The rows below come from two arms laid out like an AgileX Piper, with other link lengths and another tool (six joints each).
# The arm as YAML. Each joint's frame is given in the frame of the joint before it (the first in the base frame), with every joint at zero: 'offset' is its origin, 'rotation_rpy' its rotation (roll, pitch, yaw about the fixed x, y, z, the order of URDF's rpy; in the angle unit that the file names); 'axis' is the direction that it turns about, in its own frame. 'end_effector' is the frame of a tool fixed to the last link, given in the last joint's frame.
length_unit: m
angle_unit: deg
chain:
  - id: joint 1
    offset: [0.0, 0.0, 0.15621]
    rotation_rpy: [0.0, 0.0, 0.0]
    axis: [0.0, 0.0, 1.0]
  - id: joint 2
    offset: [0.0, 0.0, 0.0]
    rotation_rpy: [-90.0, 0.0, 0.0]
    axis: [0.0, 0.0, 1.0]
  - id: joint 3
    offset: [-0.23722, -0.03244, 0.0]
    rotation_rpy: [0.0, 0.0, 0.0]
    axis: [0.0, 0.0, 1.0]
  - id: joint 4
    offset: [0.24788, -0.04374, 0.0]
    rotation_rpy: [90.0, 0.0, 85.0]
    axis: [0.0, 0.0, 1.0]
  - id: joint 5
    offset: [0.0, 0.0, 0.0]
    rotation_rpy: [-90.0, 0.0, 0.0]
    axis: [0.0, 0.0, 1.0]
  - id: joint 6
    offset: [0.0, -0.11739, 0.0]
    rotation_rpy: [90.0, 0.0, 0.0]
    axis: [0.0, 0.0, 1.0]
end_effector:
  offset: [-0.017, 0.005, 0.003]
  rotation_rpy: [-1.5, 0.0, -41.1]
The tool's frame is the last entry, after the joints.
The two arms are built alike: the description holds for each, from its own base.
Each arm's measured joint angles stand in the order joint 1, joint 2, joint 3, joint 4, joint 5, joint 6.
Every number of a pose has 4 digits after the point. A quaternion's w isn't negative.
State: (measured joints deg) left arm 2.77 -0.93 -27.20 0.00 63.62 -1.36; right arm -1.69 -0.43 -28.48 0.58 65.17 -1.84
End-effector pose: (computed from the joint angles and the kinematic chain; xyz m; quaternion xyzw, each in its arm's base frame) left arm 0.0722 0.0089 0.2937 -0.3399 0.8035 -0.1580 0.4624; right arm 0.0702 0.0045 0.2970 -0.3133 0.8178 -0.1709 0.4516
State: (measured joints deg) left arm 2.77 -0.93 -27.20 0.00 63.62 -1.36; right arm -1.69 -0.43 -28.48 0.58 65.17 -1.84
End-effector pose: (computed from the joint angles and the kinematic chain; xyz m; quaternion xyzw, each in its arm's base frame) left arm 0.0722 0.0089 0.2937 -0.3399 0.8035 -0.1580 0.4624; right arm 0.0702 0.0045 0.2970 -0.3133 0.8178 -0.1709 0.4516
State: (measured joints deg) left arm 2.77 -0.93 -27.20 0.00 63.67 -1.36; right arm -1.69 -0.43 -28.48 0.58 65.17 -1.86
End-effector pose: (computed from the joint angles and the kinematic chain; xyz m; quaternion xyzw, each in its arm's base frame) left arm 0.0722 0.0089 0.2936 -0.3400 0.8037 -0.1578 0.4621; right arm 0.0702 0.0045 0.2970 -0.3134 0.8177 -0.1709 0.4515
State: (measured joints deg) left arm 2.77 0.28 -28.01 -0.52 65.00 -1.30; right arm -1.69 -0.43 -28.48 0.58 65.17 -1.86
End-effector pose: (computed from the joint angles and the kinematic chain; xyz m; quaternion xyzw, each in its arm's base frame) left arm 0.0725 0.0080 0.2938 -0.3419 0.8108 -0.1573 0.4482; right arm 0.0702 0.0045 0.2970 -0.3134 0.8177 -0.1709 0.4515
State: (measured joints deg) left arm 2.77 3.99 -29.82 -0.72 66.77 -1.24; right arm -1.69 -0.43 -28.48 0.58 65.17 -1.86
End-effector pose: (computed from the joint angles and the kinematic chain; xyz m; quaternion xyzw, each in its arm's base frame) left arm 0.0768 0.0078 0.2954 -0.3468 0.8248 -0.1489 0.4210; right arm 0.0702 0.0045 0.2970 -0.3134 0.8177 -0.1709 0.4515
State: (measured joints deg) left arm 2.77 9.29 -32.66 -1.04 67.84 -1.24; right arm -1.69 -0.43 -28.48 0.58 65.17 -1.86
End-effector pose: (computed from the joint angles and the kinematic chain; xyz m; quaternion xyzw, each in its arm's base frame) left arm 0.0848 0.0076 0.3014 -0.3516 0.8373 -0.1420 0.3940; right arm 0.0702 0.0045 0.2970 -0.3134 0.8177 -0.1709 0.4515
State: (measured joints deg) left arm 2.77 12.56 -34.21 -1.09 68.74 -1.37; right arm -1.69 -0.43 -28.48 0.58 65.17 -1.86
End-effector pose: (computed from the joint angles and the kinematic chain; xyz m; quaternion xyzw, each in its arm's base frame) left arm 0.0902 0.0078 0.3033 -0.3560 0.8455 -0.1357 0.3740; right arm 0.0702 0.0045 0.2970 -0.3134 0.8177 -0.1709 0.4515
